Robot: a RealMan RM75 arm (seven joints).
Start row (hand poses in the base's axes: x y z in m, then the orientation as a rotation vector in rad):
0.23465 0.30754 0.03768 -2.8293 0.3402 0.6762
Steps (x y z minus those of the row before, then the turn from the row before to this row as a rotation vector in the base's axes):
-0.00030 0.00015 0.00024 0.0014 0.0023 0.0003
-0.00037 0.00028 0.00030 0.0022 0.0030 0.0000
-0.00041 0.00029 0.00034 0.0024 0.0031 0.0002
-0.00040 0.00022 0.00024 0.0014 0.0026 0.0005
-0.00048 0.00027 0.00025 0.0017 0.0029 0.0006
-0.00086 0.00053 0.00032 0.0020 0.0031 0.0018
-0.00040 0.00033 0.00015 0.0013 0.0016 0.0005
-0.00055 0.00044 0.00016 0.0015 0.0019 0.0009
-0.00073 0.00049 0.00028 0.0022 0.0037 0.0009
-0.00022 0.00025 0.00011 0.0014 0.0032 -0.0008
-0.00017 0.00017 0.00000 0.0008 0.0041 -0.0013
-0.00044 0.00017 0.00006 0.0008 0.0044 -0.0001
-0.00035 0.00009 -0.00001 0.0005 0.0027 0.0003
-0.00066 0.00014 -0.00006 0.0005 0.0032 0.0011
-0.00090 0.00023 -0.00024 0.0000 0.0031 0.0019
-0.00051 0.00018 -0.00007 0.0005 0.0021 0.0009
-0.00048 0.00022 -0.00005 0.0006 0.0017 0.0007
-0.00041 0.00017 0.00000 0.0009 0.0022 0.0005
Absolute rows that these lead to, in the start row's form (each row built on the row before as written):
0.23435 0.30769 0.03792 -2.8275 0.3396 0.6795
0.23398 0.30797 0.03822 -2.8247 0.3391 0.6838
0.23357 0.30826 0.03856 -2.8217 0.3383 0.6882
0.23317 0.30848 0.03880 -2.8199 0.3374 0.6920
0.23269 0.30875 0.03905 -2.8178 0.3363 0.6962
0.23183 0.30928 0.03937 -2.8158 0.3335 0.7010
0.23143 0.30961 0.03952 -2.8143 0.3325 0.7034
0.23088 0.31005 0.03968 -2.8127 0.3309 0.7063
0.23015 0.31054 0.03996 -2.8100 0.3293 0.7117
0.22993 0.31079 0.04007 -2.8075 0.3303 0.7161
0.22976 0.31096 0.04007 -2.8052 0.3325 0.7216
0.22932 0.31113 0.04013 -2.8032 0.3331 0.7278
0.22897 0.31122 0.04012 -2.8021 0.3329 0.7317
0.22831 0.31136 0.04006 -2.8012 0.3317 0.7365
0.22741 0.31159 0.03982 -2.8010 0.3296 0.7413
0.22690 0.31177 0.03975 -2.8003 0.3285 0.7445
0.22642 0.31199 0.03970 -2.7995 0.3276 0.7470
0.22601 0.31216 0.03970 -2.7982 0.3269 0.7502

